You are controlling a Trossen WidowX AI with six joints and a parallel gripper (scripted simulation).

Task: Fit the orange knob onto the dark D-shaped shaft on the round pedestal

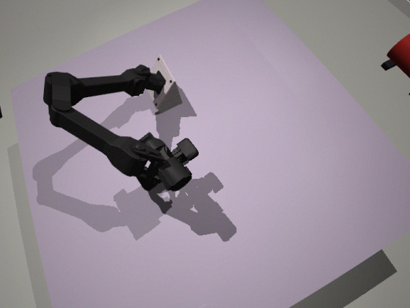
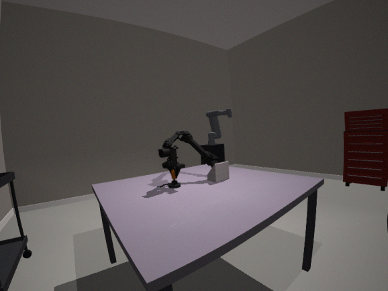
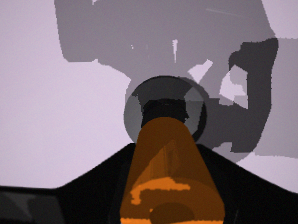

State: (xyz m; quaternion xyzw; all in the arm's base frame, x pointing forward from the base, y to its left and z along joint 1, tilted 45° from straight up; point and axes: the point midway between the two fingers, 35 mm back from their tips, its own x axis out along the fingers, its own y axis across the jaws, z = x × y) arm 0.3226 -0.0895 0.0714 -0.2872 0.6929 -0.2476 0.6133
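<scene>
My gripper tip is 2 cm below the orange knob. Also, from my gripper tip: dark pedestal (4 cm below).
</scene>
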